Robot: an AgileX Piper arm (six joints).
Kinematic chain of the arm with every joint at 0, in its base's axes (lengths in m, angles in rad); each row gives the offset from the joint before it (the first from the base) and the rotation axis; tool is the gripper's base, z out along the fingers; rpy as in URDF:
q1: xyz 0 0 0.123 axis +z
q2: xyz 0 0 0 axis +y
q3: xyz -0.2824 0 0.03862 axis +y
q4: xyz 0.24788 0 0.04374 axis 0.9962 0 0.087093
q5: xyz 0 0 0 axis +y
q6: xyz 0.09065 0 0.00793 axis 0.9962 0 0.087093
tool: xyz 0 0 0 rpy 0 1.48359 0
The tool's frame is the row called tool.
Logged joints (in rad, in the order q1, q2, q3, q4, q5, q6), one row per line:
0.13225, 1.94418, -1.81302, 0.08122, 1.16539, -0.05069
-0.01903, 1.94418, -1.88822, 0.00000, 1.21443, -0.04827
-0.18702, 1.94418, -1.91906, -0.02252, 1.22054, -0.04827
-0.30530, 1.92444, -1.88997, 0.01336, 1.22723, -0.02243
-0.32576, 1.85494, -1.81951, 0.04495, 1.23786, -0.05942
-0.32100, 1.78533, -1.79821, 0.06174, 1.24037, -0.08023
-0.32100, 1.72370, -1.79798, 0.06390, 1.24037, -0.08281
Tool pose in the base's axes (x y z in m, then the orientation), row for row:
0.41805, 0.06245, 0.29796, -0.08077, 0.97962, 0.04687, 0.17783
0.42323, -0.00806, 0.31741, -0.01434, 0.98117, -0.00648, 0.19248
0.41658, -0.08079, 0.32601, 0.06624, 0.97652, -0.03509, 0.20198
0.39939, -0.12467, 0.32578, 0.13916, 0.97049, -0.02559, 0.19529
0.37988, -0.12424, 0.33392, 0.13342, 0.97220, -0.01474, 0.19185
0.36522, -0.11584, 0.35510, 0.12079, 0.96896, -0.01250, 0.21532
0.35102, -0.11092, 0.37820, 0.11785, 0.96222, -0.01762, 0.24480
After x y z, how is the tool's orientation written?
As a quaternion, x y z w.
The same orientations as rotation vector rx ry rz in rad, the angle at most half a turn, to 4 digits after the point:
-0.2285, 2.7715, 0.1326
-0.0402, 2.7539, -0.0182
0.1850, 2.7268, -0.0980
0.3900, 2.7197, -0.0717
0.3746, 2.7296, -0.0414
0.3349, 2.6865, -0.0347
0.3217, 2.6269, -0.0481

